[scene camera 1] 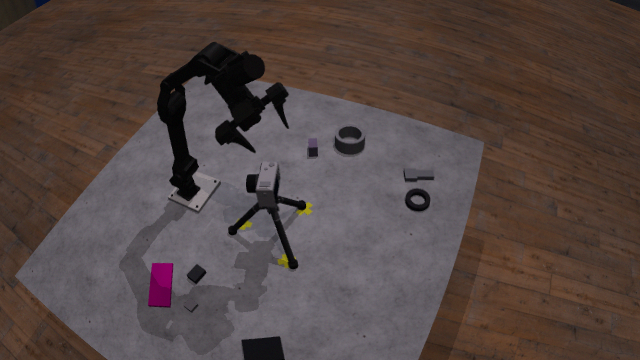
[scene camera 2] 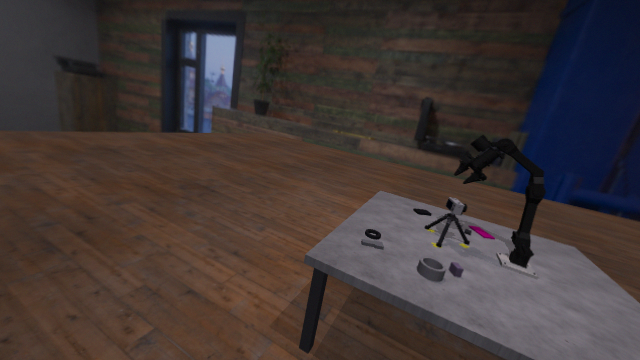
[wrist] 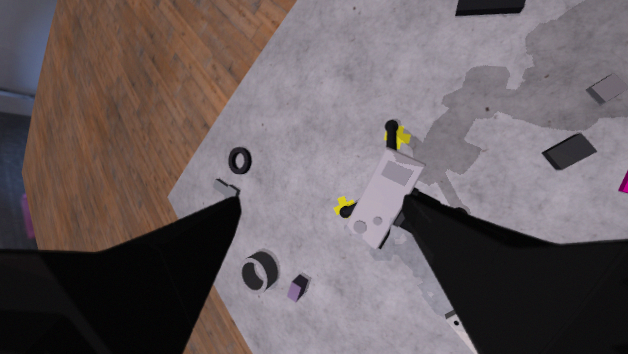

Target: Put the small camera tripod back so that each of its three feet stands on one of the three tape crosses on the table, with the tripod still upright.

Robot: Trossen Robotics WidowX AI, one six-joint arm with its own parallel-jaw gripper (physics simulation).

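Where they show: gripper, fingertip midpoint: (scene camera 1: 271, 140) (scene camera 2: 459, 179) (wrist: 322, 203); arm's base, link origin: (scene camera 1: 188, 191) (scene camera 2: 517, 262).
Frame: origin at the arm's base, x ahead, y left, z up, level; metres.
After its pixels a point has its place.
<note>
The black tripod (scene camera 1: 283, 237) @(z 0.064, x 0.399, y -0.015 m) (scene camera 2: 444, 231) @(z 0.060, x 0.339, y 0.107 m) stands upright with a grey camera (scene camera 1: 268, 182) @(z 0.222, x 0.354, y 0.010 m) (scene camera 2: 455, 206) @(z 0.201, x 0.329, y 0.084 m) (wrist: 385, 195) @(z 0.219, x 0.336, y 0.024 m) on top. In scene camera 1, its front foot (scene camera 1: 293, 264) @(z 0.003, x 0.442, y -0.042 m) is at the right edge of a yellow cross (scene camera 1: 285, 260) @(z -0.012, x 0.410, y -0.035 m). Its back foot (scene camera 1: 301, 205) @(z 0.010, x 0.350, y 0.138 m) overlaps the edge of another cross (scene camera 1: 305, 208) @(z -0.007, x 0.355, y 0.145 m). Its left foot (scene camera 1: 232, 230) @(z 0.006, x 0.232, y -0.043 m) is beside the third cross (scene camera 1: 244, 225) @(z 0.036, x 0.265, y -0.023 m), off to the left. My gripper (scene camera 1: 272, 140) @(z 0.334, x 0.355, y 0.039 m) (scene camera 2: 460, 178) @(z 0.334, x 0.355, y 0.039 m) (wrist: 322, 203) @(z 0.334, x 0.355, y 0.039 m) is open and empty, above the tripod and apart from it. In the wrist view, the right finger hides part of the tripod.
A grey ring (scene camera 1: 349, 145) @(z 0.027, x 0.351, y 0.415 m) (scene camera 2: 431, 274) @(z 0.013, x 0.319, y 0.509 m) and purple block (scene camera 1: 312, 148) @(z 0.023, x 0.255, y 0.346 m) (wrist: 298, 288) @(z 0.027, x 0.247, y 0.347 m) stand on the table (scene camera 1: 370, 280) @(z -0.013, x 0.640, y 0.025 m). A black ring (scene camera 1: 406, 200) @(z 0.000, x 0.603, y 0.319 m) (wrist: 233, 161) @(z -0.005, x 0.646, y 0.366 m) lies beside a grey piece (scene camera 1: 411, 175) @(z 0.002, x 0.574, y 0.422 m). A magenta box (scene camera 1: 161, 285) @(z -0.005, x 0.167, y -0.324 m), small dark block (scene camera 1: 196, 274) @(z 0.002, x 0.237, y -0.227 m) and black block (scene camera 1: 263, 349) @(z 0.002, x 0.527, y -0.308 m) are also there.
</note>
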